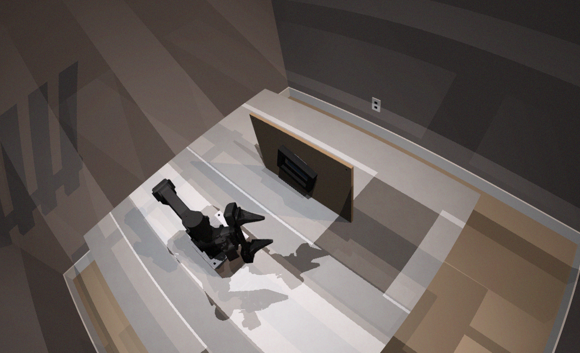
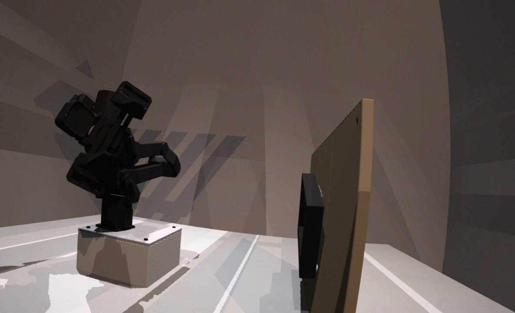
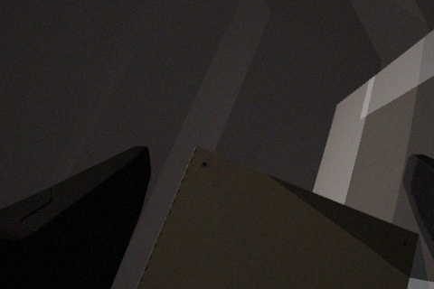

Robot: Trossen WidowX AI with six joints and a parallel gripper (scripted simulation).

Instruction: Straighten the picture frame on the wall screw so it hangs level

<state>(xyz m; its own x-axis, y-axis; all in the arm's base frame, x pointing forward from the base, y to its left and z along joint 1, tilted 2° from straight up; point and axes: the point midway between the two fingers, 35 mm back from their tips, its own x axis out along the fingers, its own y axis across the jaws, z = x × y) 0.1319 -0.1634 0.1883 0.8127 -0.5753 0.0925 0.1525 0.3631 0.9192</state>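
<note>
Now: gripper tip 25 cm short of the picture frame, 20 cm to the right of it and 11 cm above it. From my gripper tip the other things lie so: wooden board (26 cm ahead, 20 cm to the left, 12 cm below).
</note>
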